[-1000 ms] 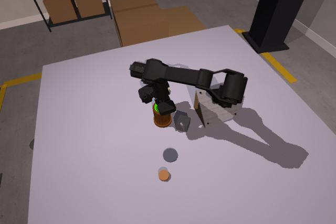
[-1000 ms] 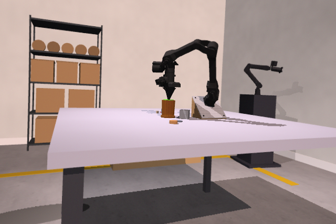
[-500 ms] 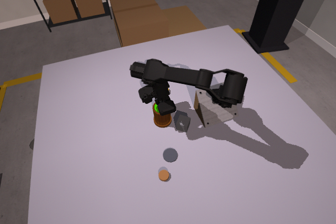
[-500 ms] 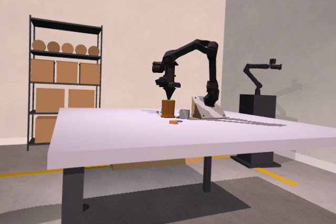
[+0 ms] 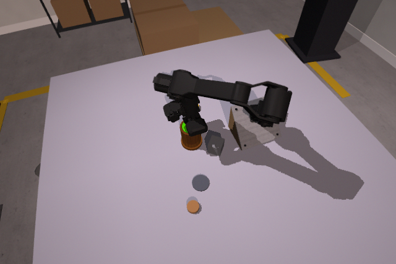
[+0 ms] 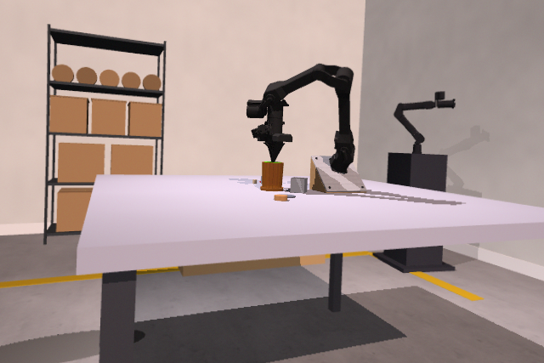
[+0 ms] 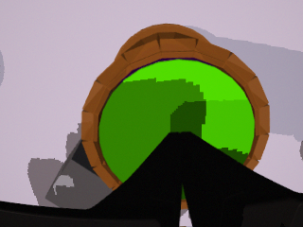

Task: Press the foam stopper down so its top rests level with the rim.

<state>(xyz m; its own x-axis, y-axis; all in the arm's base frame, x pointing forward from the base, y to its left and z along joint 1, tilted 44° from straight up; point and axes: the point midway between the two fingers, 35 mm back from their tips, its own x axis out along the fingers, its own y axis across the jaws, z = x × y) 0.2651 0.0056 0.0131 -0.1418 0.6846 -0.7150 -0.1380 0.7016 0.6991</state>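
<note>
Now: the bright green foam stopper 50 mm below my hand. From my hand the other things lie so: orange disc 260 mm to the left, 130 mm below, 40 mm ahead; grey cube 110 mm below, 80 mm behind, 50 mm to the left; dark grey disc 180 mm to the left, 130 mm below.
</note>
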